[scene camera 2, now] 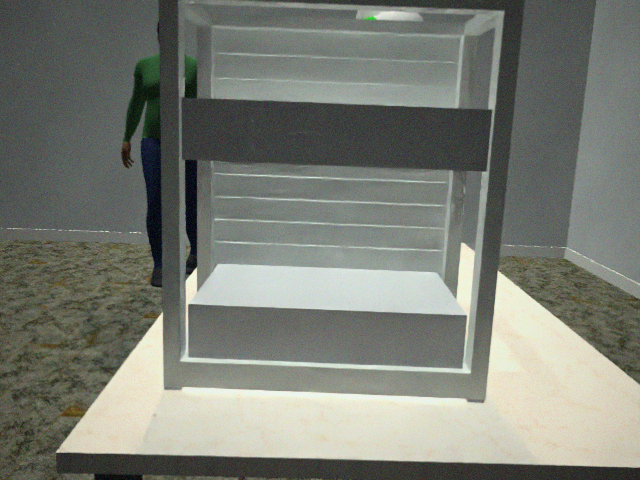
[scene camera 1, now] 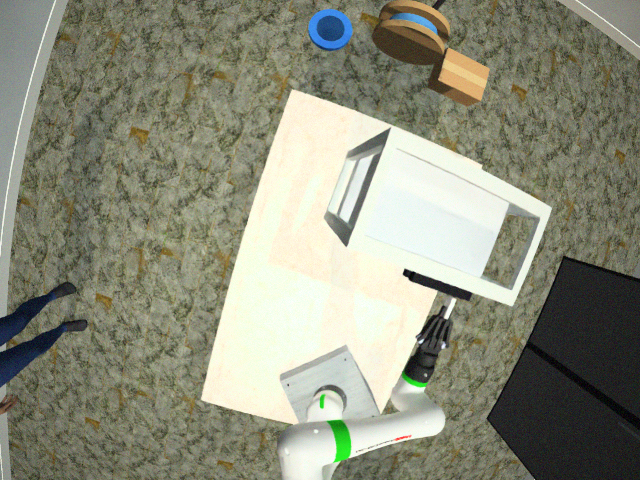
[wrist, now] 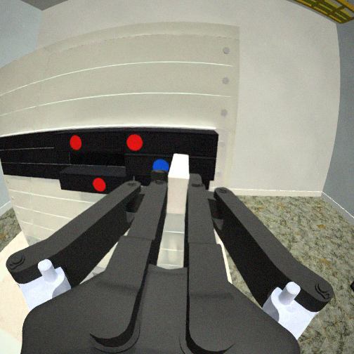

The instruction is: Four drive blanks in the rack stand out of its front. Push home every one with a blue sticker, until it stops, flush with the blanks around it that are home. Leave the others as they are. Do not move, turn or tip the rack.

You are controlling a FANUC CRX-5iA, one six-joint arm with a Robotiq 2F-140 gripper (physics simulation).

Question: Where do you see a rack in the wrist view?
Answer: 93, 111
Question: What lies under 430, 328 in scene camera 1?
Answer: My gripper.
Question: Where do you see a rack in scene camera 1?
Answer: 413, 205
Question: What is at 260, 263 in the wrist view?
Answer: My gripper.
